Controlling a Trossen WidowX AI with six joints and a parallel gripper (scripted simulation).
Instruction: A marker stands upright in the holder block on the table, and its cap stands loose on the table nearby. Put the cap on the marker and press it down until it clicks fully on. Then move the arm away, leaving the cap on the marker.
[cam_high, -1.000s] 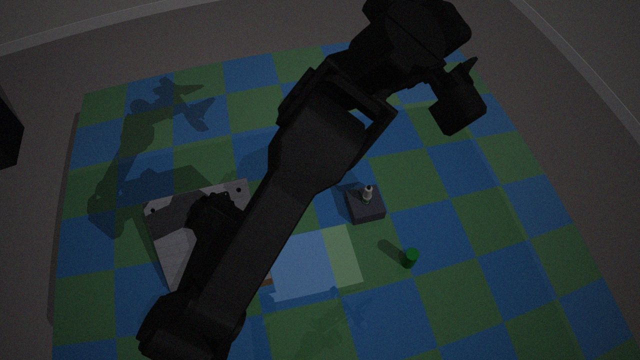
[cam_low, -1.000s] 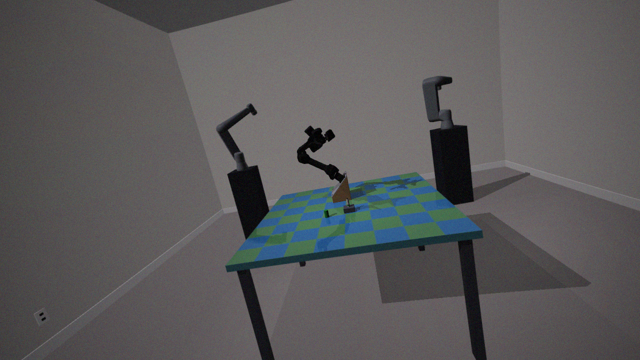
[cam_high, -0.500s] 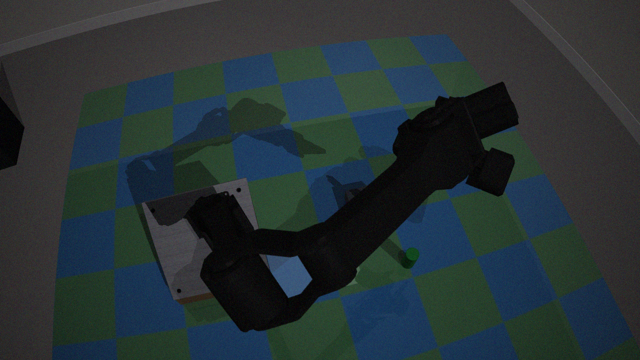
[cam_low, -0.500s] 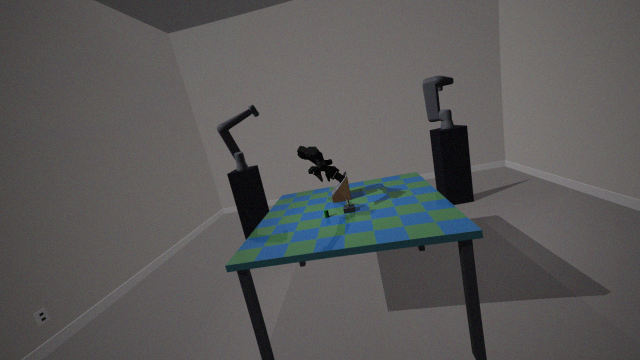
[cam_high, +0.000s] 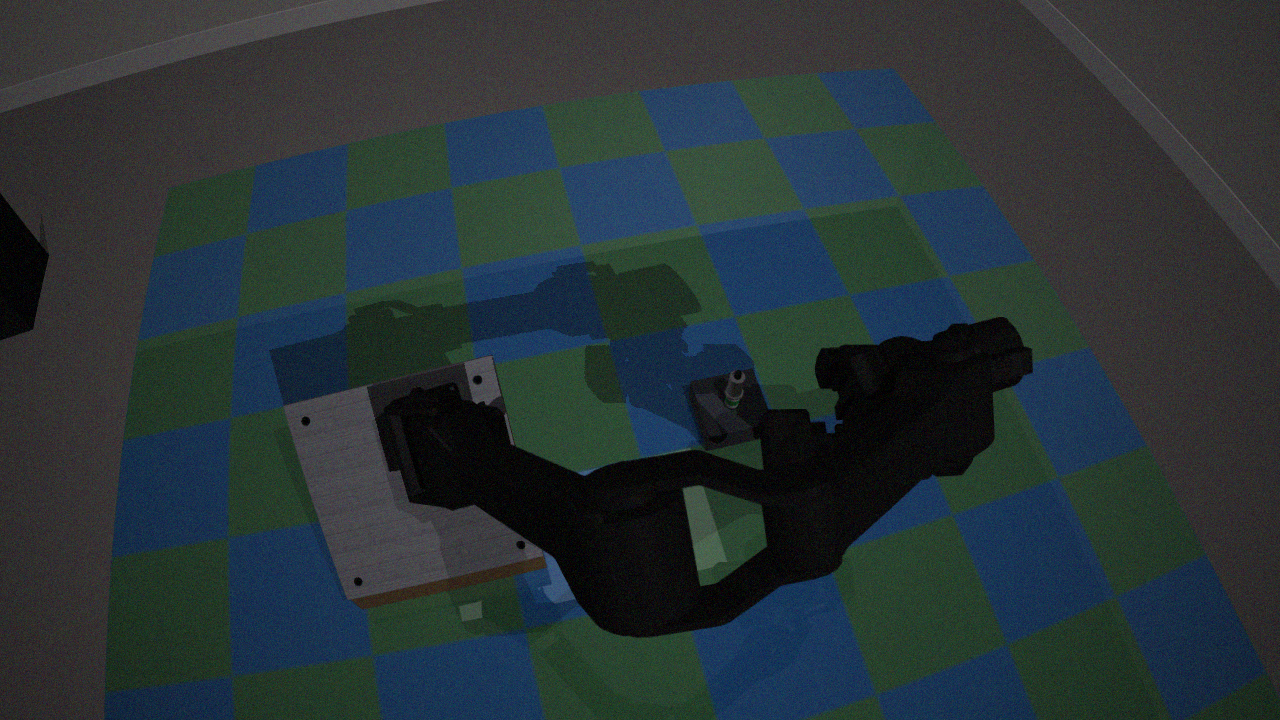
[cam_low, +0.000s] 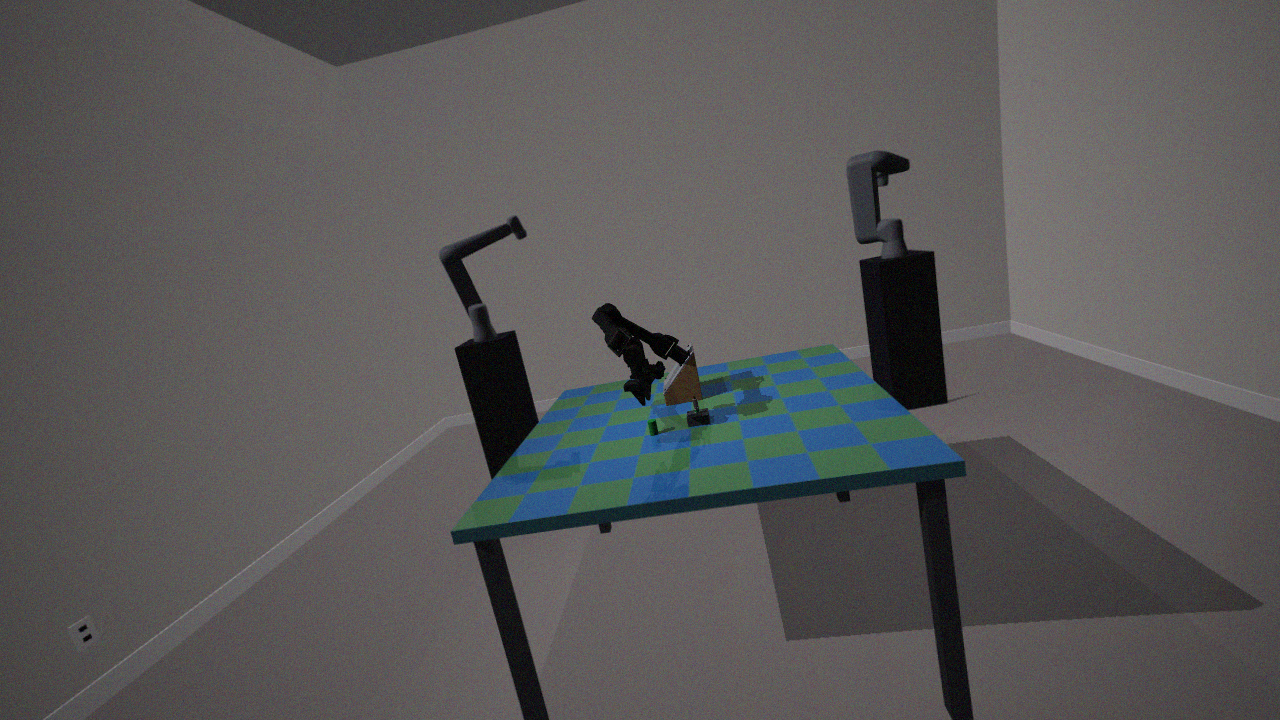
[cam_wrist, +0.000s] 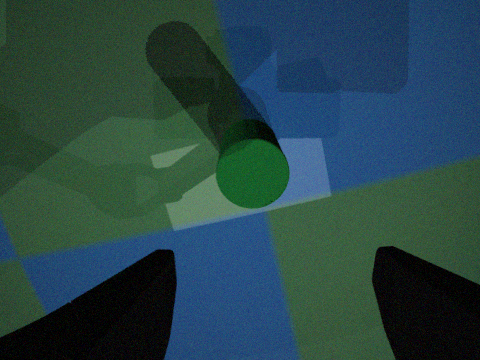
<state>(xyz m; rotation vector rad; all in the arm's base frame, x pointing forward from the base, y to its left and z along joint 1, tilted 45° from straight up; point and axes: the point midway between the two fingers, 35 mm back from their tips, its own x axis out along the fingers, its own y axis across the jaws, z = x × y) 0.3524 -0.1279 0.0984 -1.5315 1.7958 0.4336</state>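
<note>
The green cap lies 9 cm below my gripper tip. From my gripper tip the other things lie so: block (16 cm to the left, 10 cm below, 4 cm behind).
</note>
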